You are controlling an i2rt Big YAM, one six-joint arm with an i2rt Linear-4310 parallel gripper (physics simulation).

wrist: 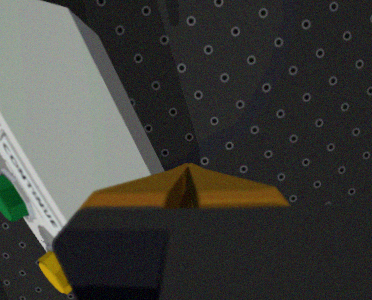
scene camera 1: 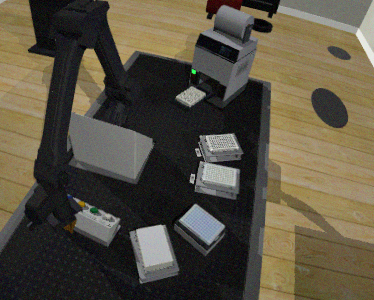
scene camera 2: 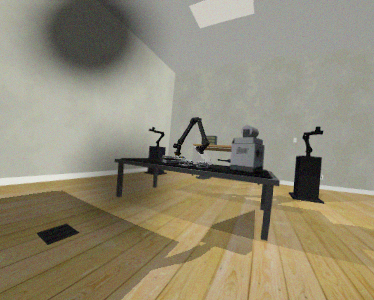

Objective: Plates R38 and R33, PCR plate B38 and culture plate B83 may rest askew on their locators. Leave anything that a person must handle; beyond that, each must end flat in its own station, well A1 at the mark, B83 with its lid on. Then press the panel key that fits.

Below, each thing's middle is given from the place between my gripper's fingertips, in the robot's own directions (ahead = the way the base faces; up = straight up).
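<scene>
The plain white plate (scene camera 1: 153,246) is 27 cm ahead of my hand, 2 cm to the left of it and 2 cm above it. The yellow SKIP button (wrist: 48,263) is 2 cm above my hand and 9 cm to the left of it. Going by their middles, of the things named here the button is the nearest to my hand.
</scene>
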